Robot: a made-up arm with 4 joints. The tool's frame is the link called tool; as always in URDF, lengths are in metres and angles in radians. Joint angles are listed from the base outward. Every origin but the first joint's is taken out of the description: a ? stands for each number. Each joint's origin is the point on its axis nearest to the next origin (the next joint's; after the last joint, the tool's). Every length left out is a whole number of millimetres.
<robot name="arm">
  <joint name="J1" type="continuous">
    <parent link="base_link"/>
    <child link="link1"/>
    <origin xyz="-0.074 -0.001 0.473" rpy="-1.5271 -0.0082 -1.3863"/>
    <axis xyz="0 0 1"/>
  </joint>
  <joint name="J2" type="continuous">
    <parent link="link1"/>
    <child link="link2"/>
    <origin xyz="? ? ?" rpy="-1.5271 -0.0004 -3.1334"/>
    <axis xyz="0 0 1"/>
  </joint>
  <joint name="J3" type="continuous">
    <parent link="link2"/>
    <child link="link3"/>
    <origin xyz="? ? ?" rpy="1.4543 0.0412 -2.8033"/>
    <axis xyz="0 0 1"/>
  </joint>
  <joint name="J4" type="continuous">
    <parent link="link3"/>
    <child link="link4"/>
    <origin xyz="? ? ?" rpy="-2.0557 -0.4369 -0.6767"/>
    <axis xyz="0 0 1"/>
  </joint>
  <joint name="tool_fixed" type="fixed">
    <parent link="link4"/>
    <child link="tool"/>
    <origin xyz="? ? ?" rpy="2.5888 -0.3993 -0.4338"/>
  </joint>
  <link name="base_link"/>
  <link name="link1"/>
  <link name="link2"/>
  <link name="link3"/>
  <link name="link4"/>
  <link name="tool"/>
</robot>
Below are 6 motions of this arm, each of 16 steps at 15 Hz.
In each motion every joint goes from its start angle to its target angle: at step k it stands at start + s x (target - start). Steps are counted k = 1, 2, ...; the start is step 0. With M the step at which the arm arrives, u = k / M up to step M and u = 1 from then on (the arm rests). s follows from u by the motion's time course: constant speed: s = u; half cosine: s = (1 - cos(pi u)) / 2; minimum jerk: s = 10 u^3 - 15 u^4 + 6 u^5.
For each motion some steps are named. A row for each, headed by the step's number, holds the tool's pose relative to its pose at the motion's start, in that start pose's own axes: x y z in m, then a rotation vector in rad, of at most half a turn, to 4 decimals.
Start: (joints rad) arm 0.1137 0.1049 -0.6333 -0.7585
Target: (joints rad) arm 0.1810 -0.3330 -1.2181 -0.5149
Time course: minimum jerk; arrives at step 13
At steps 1, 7, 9, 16:
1: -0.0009 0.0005 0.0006 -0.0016 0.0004 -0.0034
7: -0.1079 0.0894 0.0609 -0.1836 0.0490 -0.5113
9: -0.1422 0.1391 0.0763 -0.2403 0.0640 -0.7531
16: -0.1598 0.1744 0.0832 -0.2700 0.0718 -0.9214

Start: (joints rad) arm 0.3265 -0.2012 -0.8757 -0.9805
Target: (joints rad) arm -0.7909 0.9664 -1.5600 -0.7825
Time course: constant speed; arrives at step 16
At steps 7, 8, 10, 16:
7: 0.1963 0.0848 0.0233 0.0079 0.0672 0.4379
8: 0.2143 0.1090 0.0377 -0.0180 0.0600 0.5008
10: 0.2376 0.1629 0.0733 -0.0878 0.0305 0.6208
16: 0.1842 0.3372 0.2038 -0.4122 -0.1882 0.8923

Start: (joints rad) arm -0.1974 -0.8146 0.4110 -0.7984
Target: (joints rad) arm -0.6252 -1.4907 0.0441 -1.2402
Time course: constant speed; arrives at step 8
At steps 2, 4, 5, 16:
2: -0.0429 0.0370 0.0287 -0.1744 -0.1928 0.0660
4: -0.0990 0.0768 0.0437 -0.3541 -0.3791 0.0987
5: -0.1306 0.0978 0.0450 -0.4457 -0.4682 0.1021
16: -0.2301 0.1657 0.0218 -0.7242 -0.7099 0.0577

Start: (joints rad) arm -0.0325 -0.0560 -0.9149 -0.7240
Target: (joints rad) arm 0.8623 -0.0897 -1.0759 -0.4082
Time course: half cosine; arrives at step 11
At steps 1, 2, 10, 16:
1: -0.0011 0.0015 0.0018 -0.0078 0.0165 -0.0179
2: -0.0039 0.0061 0.0072 -0.0309 0.0641 -0.0704
10: 0.0176 0.0990 0.0655 -0.4442 0.6981 -0.9078
16: 0.0193 0.1011 0.0658 -0.4552 0.7102 -0.9272

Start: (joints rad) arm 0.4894 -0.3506 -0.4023 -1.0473
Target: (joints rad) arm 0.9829 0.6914 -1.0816 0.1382
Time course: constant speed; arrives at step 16
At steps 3, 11, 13, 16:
3: 0.0629 0.0068 -0.0040 0.0452 0.3912 -0.1730
11: 0.2213 0.0395 -0.1064 -0.1165 1.3648 -0.6751
13: 0.2486 0.0512 -0.1539 -0.2249 1.5785 -0.7959
16: 0.2721 0.0723 -0.2374 -0.4413 1.8639 -0.9603

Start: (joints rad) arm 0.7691 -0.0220 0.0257 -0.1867
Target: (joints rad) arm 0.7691 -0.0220 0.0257 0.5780
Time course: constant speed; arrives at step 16
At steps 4, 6, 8, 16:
4: -0.0055 0.0076 0.0019 0.0743 0.0925 -0.1499
6: -0.0078 0.0116 0.0033 0.1115 0.1387 -0.2249
8: -0.0097 0.0158 0.0049 0.1486 0.1850 -0.2998
16: -0.0131 0.0325 0.0135 0.2973 0.3699 -0.5996

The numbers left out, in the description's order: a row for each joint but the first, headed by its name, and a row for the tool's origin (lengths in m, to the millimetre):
J2: 0.076 0.029 0
J3: -0.102 0.351 0
J4: -0.141 -0.164 0
tool: -0.018 0.047 0

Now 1 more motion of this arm.
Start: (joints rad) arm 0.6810 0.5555 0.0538 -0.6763
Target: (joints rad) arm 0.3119 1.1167 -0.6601 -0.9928
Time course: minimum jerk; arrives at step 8
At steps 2, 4, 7, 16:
2: 0.0272 0.0054 0.0023 -0.0344 0.0570 0.0266
4: 0.1388 0.0459 0.0048 -0.1942 0.2788 0.1667
7: 0.2744 0.1433 -0.0163 -0.4432 0.5440 0.4121
16: 0.2786 0.1474 -0.0176 -0.4523 0.5525 0.4214

